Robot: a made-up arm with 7 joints.
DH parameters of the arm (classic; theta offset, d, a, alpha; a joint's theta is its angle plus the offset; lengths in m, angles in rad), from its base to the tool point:
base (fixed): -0.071 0 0 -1.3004
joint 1: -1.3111 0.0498 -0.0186 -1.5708
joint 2: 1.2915 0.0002 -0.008 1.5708
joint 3: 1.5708 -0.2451 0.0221 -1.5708
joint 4: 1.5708 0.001 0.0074 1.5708
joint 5: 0 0.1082 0.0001 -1.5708
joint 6: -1.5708 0 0.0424 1.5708
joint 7: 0 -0.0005 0 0
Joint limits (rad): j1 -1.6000..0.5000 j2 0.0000..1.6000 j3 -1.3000..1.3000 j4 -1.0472..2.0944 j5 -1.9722..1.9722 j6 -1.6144..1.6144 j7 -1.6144..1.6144
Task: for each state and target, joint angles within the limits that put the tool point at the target. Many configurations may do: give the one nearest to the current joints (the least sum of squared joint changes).
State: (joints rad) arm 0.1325 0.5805 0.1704 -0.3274 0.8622 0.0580 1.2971
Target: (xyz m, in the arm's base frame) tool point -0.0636 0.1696 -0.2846
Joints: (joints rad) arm 0.5000 0.1792 0.2637 0.0148 0.8537 0.1589 1.2971
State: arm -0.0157 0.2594 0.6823 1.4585 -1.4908 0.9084 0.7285
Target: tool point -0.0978 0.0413 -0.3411
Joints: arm 0.0044 0.1079 0.6840 2.0055 -1.3522 1.2720 0.7285
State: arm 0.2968 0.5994 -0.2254 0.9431 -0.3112 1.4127 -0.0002
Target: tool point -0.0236 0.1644 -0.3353
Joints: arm 0.0608 0.4176 -0.2546 0.5438 -0.4170 1.6144 -0.0002
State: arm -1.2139 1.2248 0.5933 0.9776 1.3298 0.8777 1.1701
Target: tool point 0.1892 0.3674 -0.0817
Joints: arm -0.8309 0.9609 0.6790 0.9604 1.3628 1.1277 1.1701
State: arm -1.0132 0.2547 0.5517 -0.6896 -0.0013 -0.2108 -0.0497
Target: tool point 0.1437 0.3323 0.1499
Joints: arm -1.3548 1.2204 0.8952 0.2717 0.0052 0.0593 -0.0497
